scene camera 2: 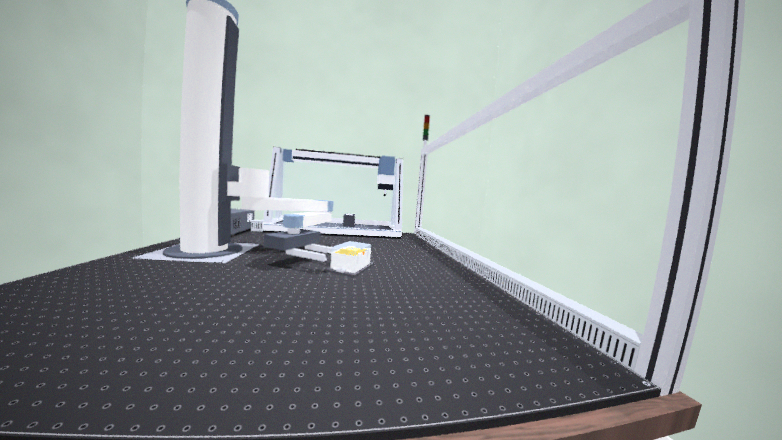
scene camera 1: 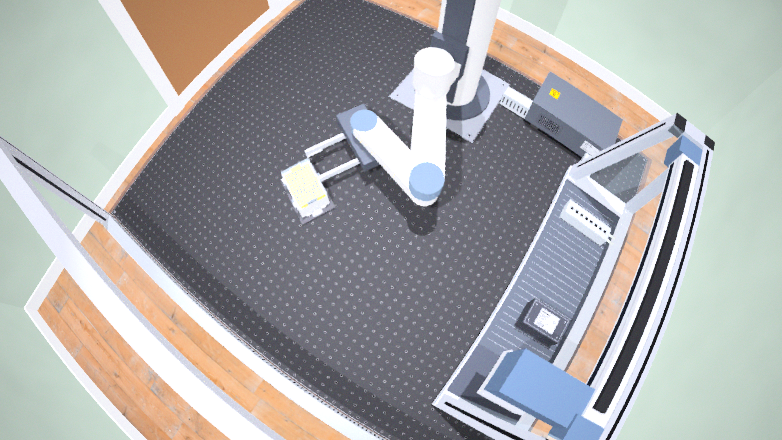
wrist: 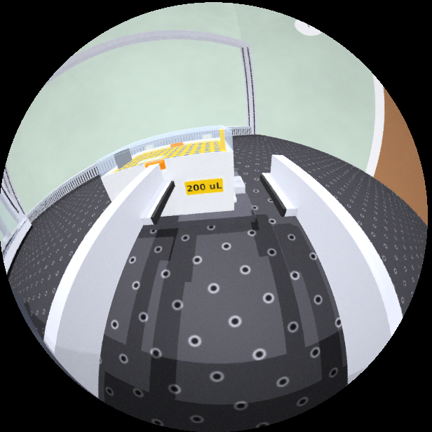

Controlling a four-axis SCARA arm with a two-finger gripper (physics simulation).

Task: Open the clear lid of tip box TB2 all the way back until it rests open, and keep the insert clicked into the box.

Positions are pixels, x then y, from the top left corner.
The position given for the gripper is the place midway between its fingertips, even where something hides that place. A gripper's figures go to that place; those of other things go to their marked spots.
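There's a grey controller box [scene camera 1: 584, 119] sitting 140 cm from the lens. The gripper [scene camera 1: 311, 166] is 124 cm from the lens, and a clear lid [scene camera 1: 304, 184] is 119 cm from the lens. As for the grey controller box and the clear lid, their marked spots are 87 cm apart.
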